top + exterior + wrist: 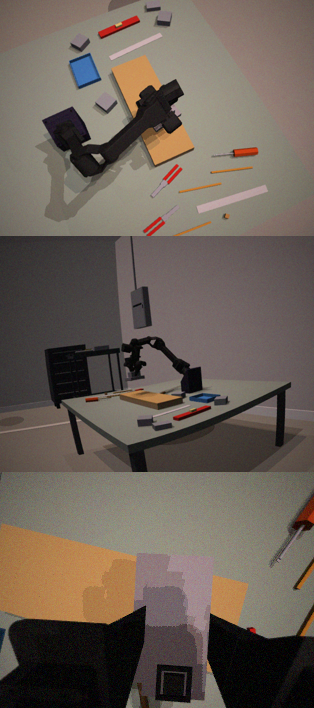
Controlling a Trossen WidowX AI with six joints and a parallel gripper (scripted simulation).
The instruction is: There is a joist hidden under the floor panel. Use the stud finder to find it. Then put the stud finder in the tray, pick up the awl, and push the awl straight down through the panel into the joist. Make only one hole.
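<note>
The stud finder is 2 cm behind my gripper tip, 2 cm above it and 1 cm to the right of it. From my gripper tip the other things lie so: awl 18 cm behind, 16 cm below, 2 cm to the left; square light 4 cm behind, 3 cm above, 1 cm to the right; blue tray 45 cm to the left, 24 cm behind, 15 cm below.
</note>
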